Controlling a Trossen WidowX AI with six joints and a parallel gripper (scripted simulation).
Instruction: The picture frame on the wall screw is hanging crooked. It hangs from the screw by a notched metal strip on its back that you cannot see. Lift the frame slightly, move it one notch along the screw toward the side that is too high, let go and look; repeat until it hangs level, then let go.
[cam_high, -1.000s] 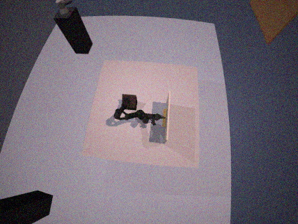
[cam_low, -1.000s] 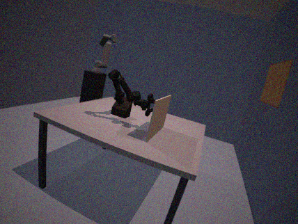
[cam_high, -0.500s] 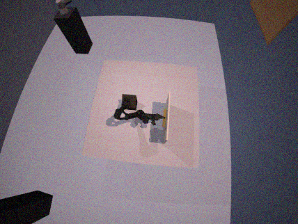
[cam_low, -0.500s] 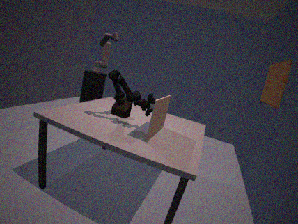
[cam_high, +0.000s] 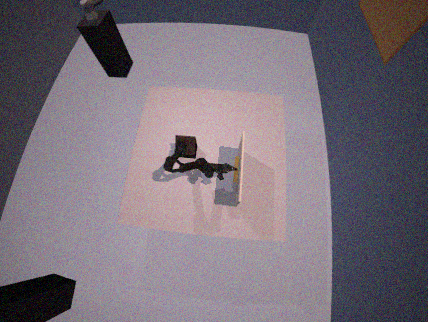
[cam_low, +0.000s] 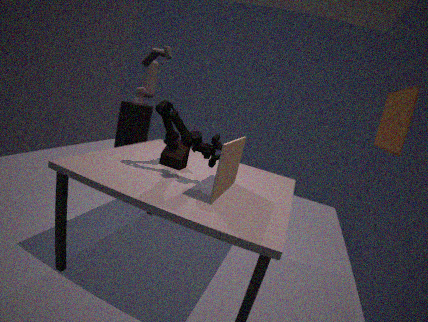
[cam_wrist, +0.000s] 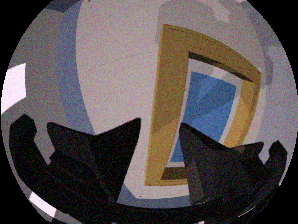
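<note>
Right now my gripper tip is 2 cm to the right of the picture frame and 5 cm above it. Round my gripper tip: upright wall panel: 2 cm ahead, 1 cm to the left, 6 cm below.
</note>
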